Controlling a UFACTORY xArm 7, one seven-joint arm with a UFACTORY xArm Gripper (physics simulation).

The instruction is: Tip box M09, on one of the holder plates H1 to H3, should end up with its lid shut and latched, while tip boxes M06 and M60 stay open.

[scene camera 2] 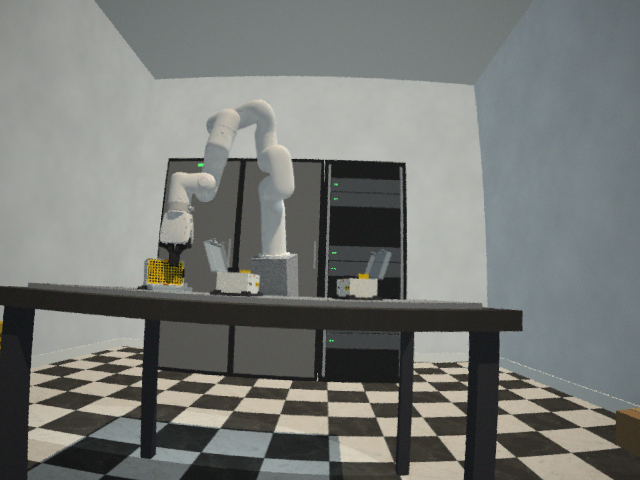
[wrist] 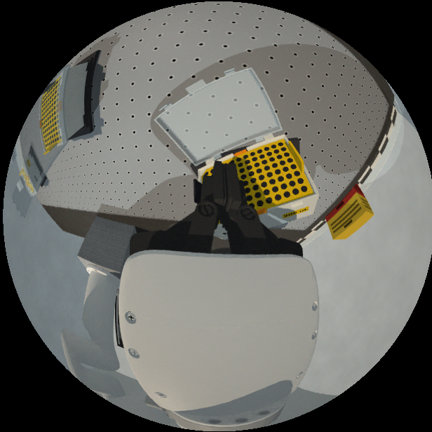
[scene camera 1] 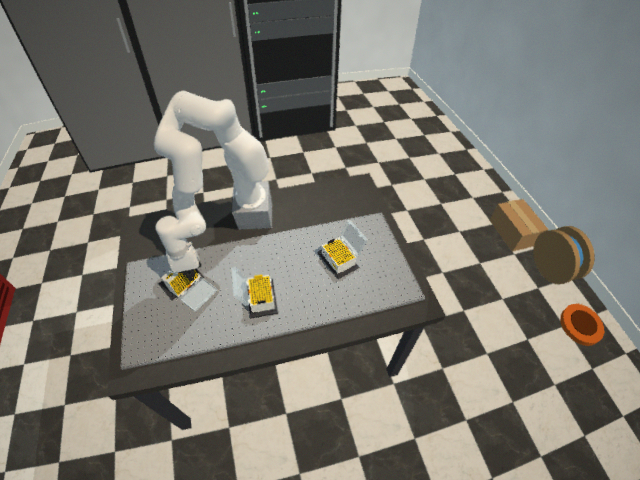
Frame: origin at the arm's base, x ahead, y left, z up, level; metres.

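Where they show: gripper, fingertip midpoint: (scene camera 2: 173,266) (scene camera 1: 191,277); arm's base, origin of the base link: (scene camera 2: 274,256) (scene camera 1: 250,196).
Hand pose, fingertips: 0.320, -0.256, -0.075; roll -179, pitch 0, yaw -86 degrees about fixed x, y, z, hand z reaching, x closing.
Each offset is from my fingertips to the top centre of the thing, as dx, dy, dz. "pt": to the spot under its first point. Level surfaces: height alone.
The left tip box {-0.008, -0.028, +0.018} (scene camera 1: 179,283) (scene camera 2: 164,272) (wrist: 280,172) is tilted up, its yellow rack facing the front in scene camera 2; its clear lid {pt +0.032, +0.003, -0.077} (scene camera 1: 197,295) (wrist: 222,117) lies open on the pegboard. The middle tip box (scene camera 1: 260,290) (scene camera 2: 235,282) (wrist: 51,115) sits level, its lid {+0.086, +0.190, +0.074} (scene camera 1: 238,285) (scene camera 2: 216,256) raised. The right tip box (scene camera 1: 338,253) (scene camera 2: 356,287) sits level, its lid {-0.060, +0.635, +0.074} (scene camera 1: 355,233) (scene camera 2: 378,264) raised. Which box is M09 cannot be read. My gripper (scene camera 1: 191,276) (scene camera 2: 174,262) (wrist: 220,175) is shut and empty, its tips at the left box's rack side, hiding part of it; contact is unclear.
The boxes are on a perforated board {dz -0.080} (scene camera 1: 305,294) (wrist: 135,55) on a dark table (scene camera 1: 279,351) (scene camera 2: 289,316). The arm's pedestal (scene camera 1: 252,214) (scene camera 2: 279,273) stands behind the table. Cabinets (scene camera 1: 191,67) (scene camera 2: 279,206) stand farther back. A cardboard box (scene camera 1: 518,224) lies on the floor at the right.
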